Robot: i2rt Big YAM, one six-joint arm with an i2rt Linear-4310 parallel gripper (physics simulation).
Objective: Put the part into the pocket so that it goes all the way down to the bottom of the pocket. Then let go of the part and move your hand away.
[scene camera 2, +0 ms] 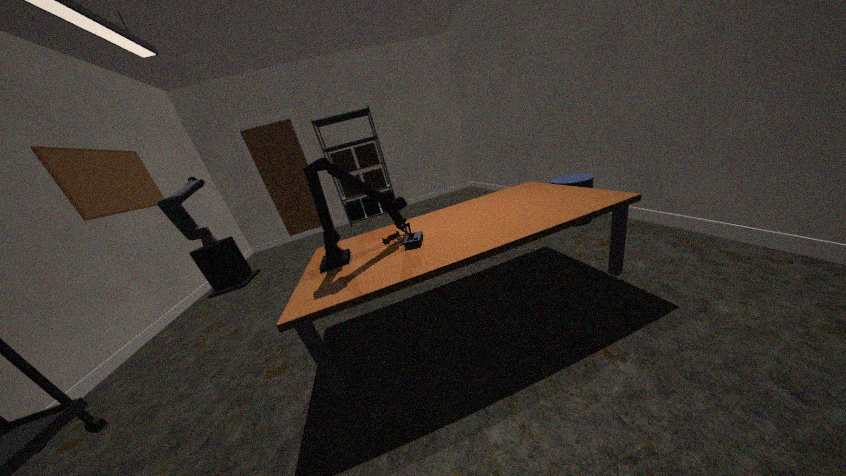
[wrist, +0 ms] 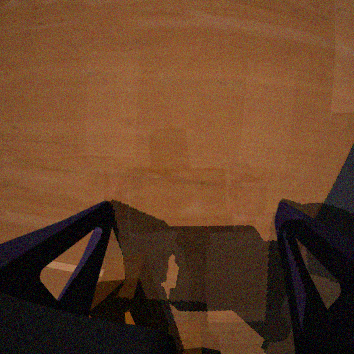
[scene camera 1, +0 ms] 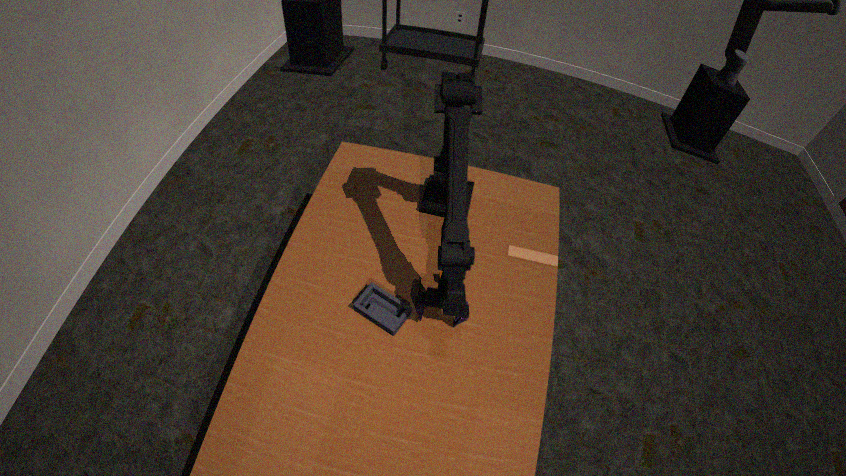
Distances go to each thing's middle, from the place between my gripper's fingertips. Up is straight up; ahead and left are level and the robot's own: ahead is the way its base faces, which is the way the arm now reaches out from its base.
I see the blue-grey pocket block (scene camera 1: 380,307) 16 cm to the right of my hand, 1 cm ahead of it and 1 cm above it.
